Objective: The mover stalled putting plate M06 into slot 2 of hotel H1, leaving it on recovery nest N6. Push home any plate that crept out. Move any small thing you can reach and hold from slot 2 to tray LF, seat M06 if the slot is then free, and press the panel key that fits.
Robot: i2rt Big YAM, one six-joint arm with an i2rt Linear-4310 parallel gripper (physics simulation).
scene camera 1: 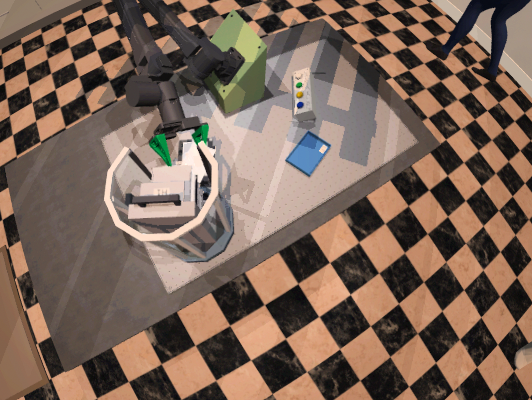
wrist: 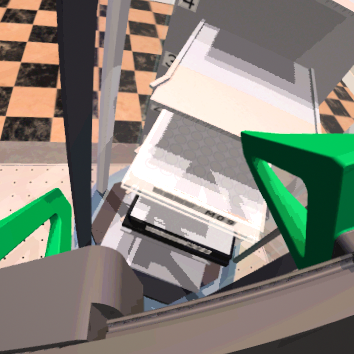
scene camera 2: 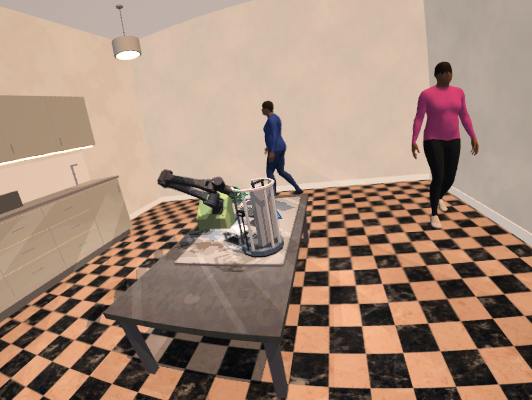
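Note:
Hotel H1 is a round cage with a cream top ring. In the wrist view, a clear-edged plate marked M09 lies below the shelf by label 3, its front edge toward me. Below it is a black-rimmed plate with a blurred label. My gripper is open and empty at the hotel's arm side, its fingers apart in front of the plates. A blue tray and a key panel with white, green, yellow and blue keys stand apart. M06, nest N6 and any small thing in slot 2 cannot be made out.
A dark upright bar and a pale post of the cage stand beside the left finger. A green block stands by the arm. Two people are in the room beyond the table.

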